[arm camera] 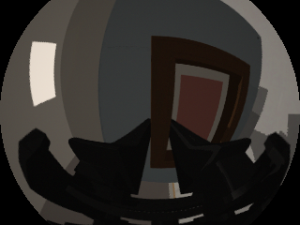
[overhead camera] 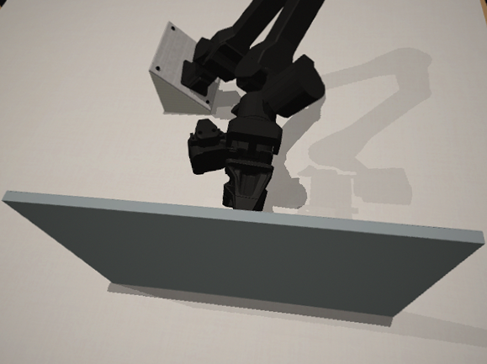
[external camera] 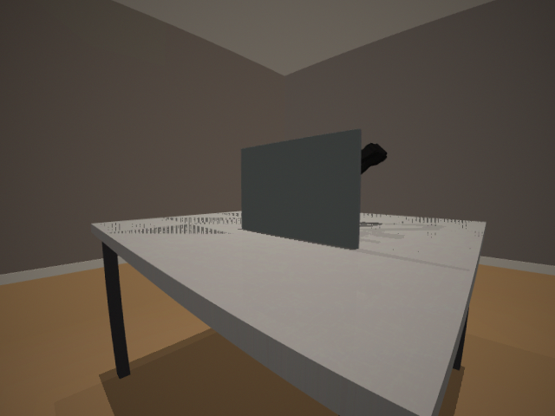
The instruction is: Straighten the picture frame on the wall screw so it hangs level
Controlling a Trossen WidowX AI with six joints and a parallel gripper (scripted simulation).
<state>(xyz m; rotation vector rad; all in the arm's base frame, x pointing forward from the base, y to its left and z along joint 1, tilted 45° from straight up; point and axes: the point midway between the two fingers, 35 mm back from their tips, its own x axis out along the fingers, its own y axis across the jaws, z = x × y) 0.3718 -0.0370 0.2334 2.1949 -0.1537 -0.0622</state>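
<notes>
My gripper tip is 10 mm short of the picture frame, 10 mm to the left of it and 50 mm above it. Also, from my gripper tip: wall panel: 20 mm ahead, 10 mm to the right, 60 mm below.
</notes>
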